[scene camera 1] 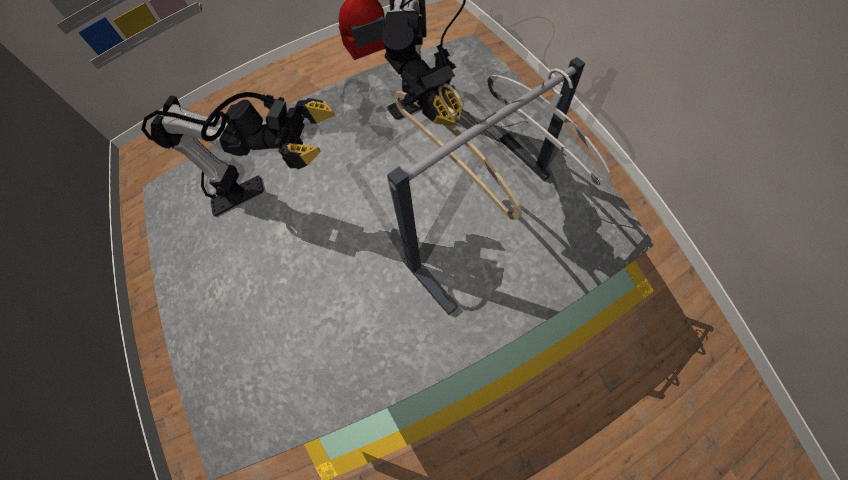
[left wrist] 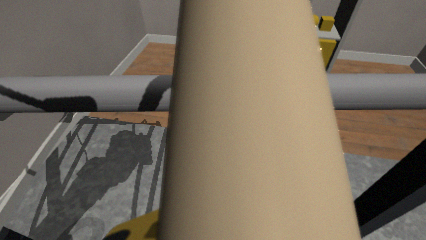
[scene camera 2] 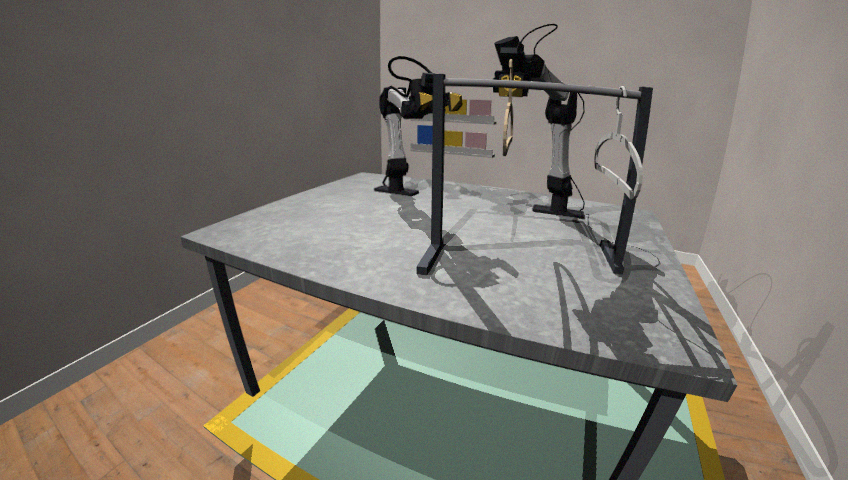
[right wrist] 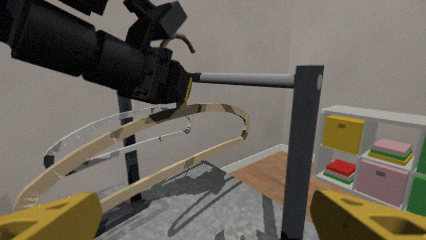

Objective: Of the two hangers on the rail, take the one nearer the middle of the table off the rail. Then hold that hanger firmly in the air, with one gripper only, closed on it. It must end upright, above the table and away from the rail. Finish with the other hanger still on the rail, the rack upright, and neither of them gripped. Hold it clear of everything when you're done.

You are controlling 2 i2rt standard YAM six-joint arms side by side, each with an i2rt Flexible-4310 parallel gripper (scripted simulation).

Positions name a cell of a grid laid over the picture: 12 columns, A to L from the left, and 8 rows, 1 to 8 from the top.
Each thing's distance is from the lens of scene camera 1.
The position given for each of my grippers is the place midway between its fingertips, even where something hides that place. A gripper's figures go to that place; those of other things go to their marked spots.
my left gripper (scene camera 1: G3): 0.74 m
my right gripper (scene camera 1: E3): 0.79 m
tan hanger (scene camera 1: H4): 0.76 m
white hanger (scene camera 1: H2): 0.92 m
The marked spots on the tan hanger and the white hanger are 0.30 m apart.
